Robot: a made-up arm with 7 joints. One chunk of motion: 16 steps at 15 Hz.
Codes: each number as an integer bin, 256 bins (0 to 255) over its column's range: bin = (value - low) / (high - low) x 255, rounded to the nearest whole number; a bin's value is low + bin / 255 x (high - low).
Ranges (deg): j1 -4..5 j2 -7..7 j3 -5..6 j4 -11..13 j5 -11..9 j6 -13..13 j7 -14..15
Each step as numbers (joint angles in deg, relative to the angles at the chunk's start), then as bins.
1 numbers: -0.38 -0.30 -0.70 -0.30 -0.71 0.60 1.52
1 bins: 103 122 100 114 131 133 136
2 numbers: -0.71 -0.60 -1.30 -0.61 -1.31 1.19 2.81
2 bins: 93 117 86 110 124 139 148
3 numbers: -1.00 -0.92 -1.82 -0.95 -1.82 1.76 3.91
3 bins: 85 111 74 107 117 145 157
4 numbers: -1.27 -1.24 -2.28 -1.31 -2.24 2.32 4.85
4 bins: 77 105 63 103 112 150 166
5 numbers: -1.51 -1.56 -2.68 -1.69 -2.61 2.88 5.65
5 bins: 71 99 54 99 107 156 173
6 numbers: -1.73 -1.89 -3.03 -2.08 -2.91 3.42 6.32
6 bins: 64 93 46 95 103 161 179
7 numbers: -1.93 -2.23 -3.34 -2.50 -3.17 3.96 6.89
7 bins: 59 87 38 90 100 166 184
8 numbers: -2.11 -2.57 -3.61 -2.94 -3.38 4.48 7.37
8 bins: 54 81 32 86 97 171 188
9 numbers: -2.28 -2.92 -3.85 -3.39 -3.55 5.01 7.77
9 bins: 49 74 27 81 95 177 191
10 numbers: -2.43 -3.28 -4.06 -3.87 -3.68 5.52 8.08
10 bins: 44 68 22 76 93 182 194
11 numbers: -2.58 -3.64 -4.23 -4.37 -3.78 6.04 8.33
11 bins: 40 61 18 70 92 187 196
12 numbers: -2.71 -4.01 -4.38 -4.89 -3.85 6.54 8.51
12 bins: 37 54 14 65 91 192 198
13 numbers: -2.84 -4.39 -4.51 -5.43 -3.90 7.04 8.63
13 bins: 33 48 11 59 91 197 199
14 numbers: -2.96 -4.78 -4.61 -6.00 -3.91 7.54 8.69
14 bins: 29 40 9 53 90 201 200
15 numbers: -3.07 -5.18 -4.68 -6.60 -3.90 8.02 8.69
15 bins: 26 33 7 47 91 206 200
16 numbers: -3.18 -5.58 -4.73 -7.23 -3.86 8.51 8.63
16 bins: 23 26 6 40 91 211 199
